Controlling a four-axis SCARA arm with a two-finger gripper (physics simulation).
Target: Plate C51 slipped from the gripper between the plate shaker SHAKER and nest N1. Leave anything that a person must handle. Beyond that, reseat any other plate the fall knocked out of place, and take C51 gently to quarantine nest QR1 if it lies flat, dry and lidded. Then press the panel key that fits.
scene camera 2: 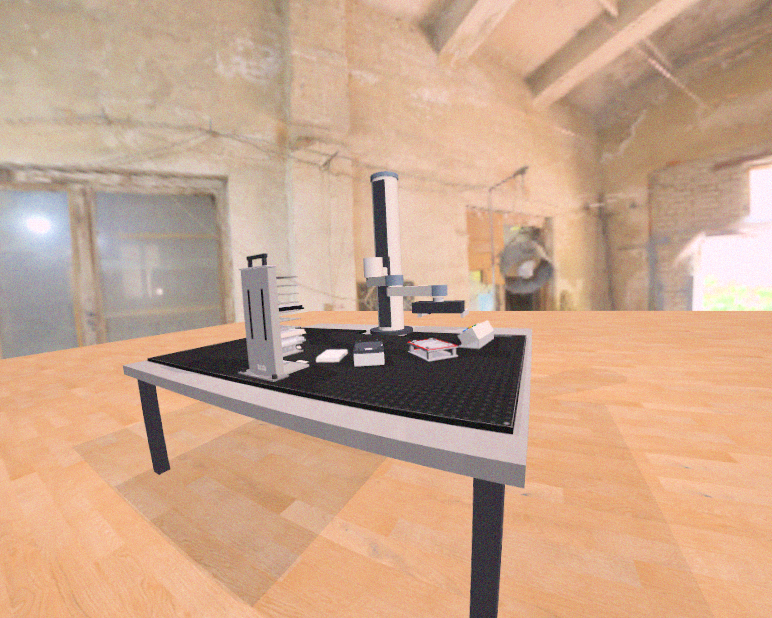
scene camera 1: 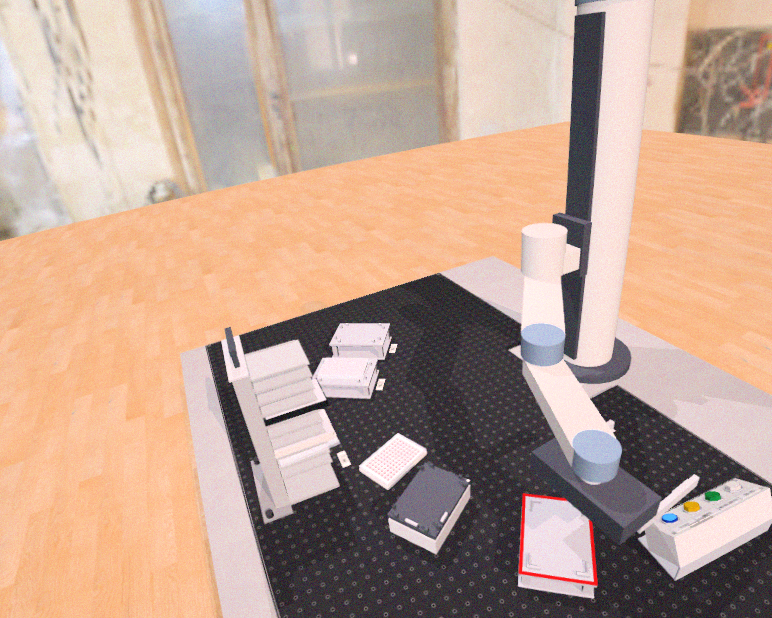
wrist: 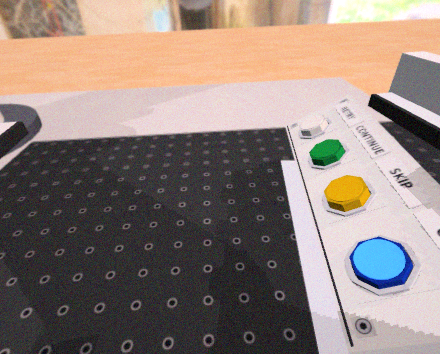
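Where they show: gripper, fingertip midpoint: [scene camera 1: 650,450] [wrist: 203,92]; arm's base at its link origin: [scene camera 2: 391,331] [scene camera 1: 583,356].
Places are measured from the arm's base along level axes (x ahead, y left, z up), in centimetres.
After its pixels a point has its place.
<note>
A white plate with pinkish wells [scene camera 1: 392,460] {z 2.9, x 64.5, y 7.9 cm} [scene camera 2: 331,355] {z 2.9, x 66.9, y 9.0 cm} lies flat on the mat beside the dark-topped shaker [scene camera 1: 430,502] {z 6.8, x 64.3, y 24.5 cm} [scene camera 2: 368,353] {z 6.0, x 69.9, y 26.9 cm}; I cannot read its label or confirm a lid. A red-rimmed nest [scene camera 1: 547,547] {z 5.3, x 51.6, y 41.9 cm} [scene camera 2: 432,344] {z 5.3, x 49.8, y 41.8 cm} bears no plate. The key panel [scene camera 1: 701,541] {z 7.2, x 31.0, y 55.5 cm} [scene camera 2: 477,335] {z 6.4, x 35.3, y 55.4 cm} [wrist: 340,230] {z 6.9, x 29.2, y 49.5 cm} has a white key [wrist: 313,125] {z 8.2, x 17.8, y 51.6 cm}, green key [wrist: 327,151] {z 8.3, x 22.5, y 51.0 cm}, yellow key [wrist: 347,192] {z 8.2, x 27.4, y 50.4 cm} and blue key [wrist: 381,260] {z 8.0, x 32.1, y 49.9 cm}; the blue one has a bright light-blue top. My gripper [scene camera 2: 441,315] {z 15.4, x 29.0, y 42.0 cm} [wrist: 203,92] {z 15.4, x 29.0, y 42.0 cm} is open and empty, above the mat near the panel; its body hides the fingers in scene camera 1.
A tall rack [scene camera 1: 260,428] {z 23.2, x 88.5, y 6.6 cm} [scene camera 2: 260,322] {z 18.2, x 90.3, y 1.0 cm} with several shelves stands at the mat's left side. Two low grey nests [scene camera 1: 361,335] {z 6.6, x 51.6, y -38.3 cm} [scene camera 1: 347,372] {z 7.1, x 62.4, y -22.4 cm} stand beyond it; the nearer seems to bear a white plate. The arm's column [scene camera 1: 621,193] {z 48.7, x 1.9, y 7.3 cm} [scene camera 2: 389,251] {z 45.7, x 6.2, y 4.2 cm} rises behind the mat.
</note>
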